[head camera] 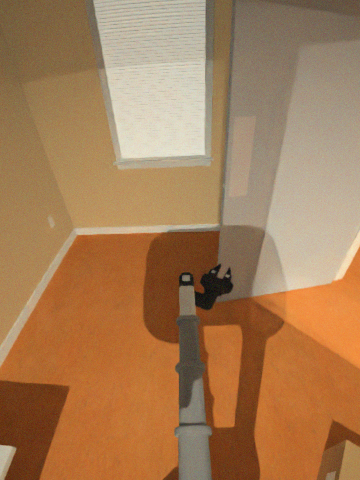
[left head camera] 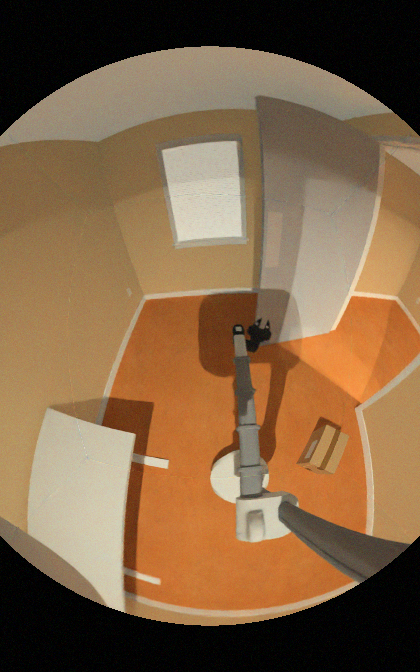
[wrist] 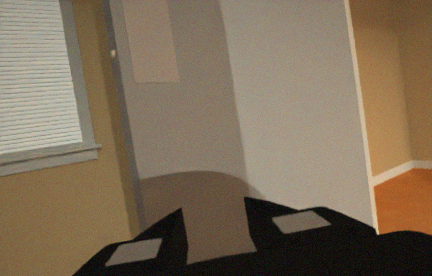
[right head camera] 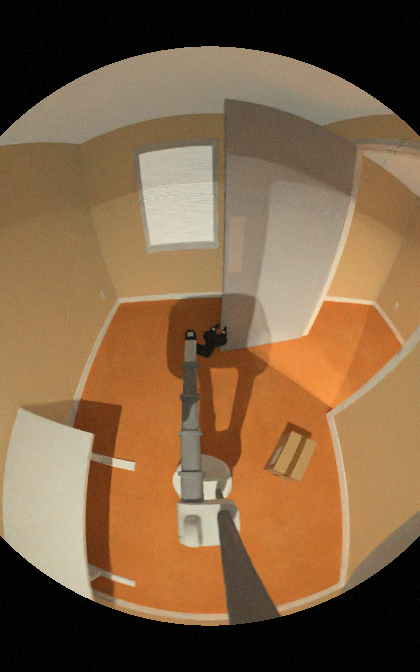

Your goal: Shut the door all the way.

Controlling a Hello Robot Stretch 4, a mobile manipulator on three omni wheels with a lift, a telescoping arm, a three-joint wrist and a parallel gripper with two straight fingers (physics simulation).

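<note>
The grey-white door stands open into the room, its broad face towards me. Its narrow free edge is on the left, with a small light latch piece in the wrist view. Its far side is hidden. My gripper is open, with nothing between its fingers. It is in front of the door's lower part, near the free edge. The door face shows between the fingertips in the wrist view; whether they touch it I cannot tell.
A window is in the back wall left of the door. A cardboard box lies on the floor at the right. A white table stands at the left. Another room area shows right of the door.
</note>
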